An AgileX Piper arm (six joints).
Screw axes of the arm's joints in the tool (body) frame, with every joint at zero. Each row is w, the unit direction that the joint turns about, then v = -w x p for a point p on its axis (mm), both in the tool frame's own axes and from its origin. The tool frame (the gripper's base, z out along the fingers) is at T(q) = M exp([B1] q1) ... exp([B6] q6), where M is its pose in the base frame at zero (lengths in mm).
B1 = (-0.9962, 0, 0.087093, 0, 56.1, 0)
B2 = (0, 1, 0, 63.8, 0, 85)
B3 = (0, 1, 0, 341.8, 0, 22)
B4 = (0, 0, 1, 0, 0, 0)
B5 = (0, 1, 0, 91, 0, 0)
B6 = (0, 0, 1, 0, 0, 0)
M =
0.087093 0 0.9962 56.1
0 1 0 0
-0.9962 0 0.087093 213.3
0 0 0 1
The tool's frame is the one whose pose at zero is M.
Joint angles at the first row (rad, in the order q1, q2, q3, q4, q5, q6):
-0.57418 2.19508 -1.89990 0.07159 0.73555 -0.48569
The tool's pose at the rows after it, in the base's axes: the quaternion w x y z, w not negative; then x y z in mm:
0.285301, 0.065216, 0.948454, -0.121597, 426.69, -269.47, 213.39
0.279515, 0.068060, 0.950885, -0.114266, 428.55, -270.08, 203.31
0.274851, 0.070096, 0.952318, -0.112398, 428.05, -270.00, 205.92
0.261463, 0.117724, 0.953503, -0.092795, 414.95, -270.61, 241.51
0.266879, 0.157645, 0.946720, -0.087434, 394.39, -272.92, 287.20
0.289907, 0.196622, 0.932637, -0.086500, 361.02, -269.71, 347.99
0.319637, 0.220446, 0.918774, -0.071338, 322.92, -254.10, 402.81
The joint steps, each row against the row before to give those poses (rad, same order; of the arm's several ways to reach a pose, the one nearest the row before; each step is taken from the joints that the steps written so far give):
0.00000 0.02902 -0.00192 0.02126 -0.02586 -0.00206
0.00000 0.02025 0.00001 0.00866 -0.00210 0.00001
-0.00001 -0.00091 -0.01104 -0.00584 0.02208 0.00881
-0.01604 -0.05111 -0.05817 -0.00840 0.15023 0.09798
-0.02916 -0.07353 -0.05177 0.00091 0.11884 0.06526
-0.04111 -0.11206 -0.04796 0.01605 0.11697 0.05421
-0.03942 -0.12750 -0.01567 0.05640 0.10106 0.02746

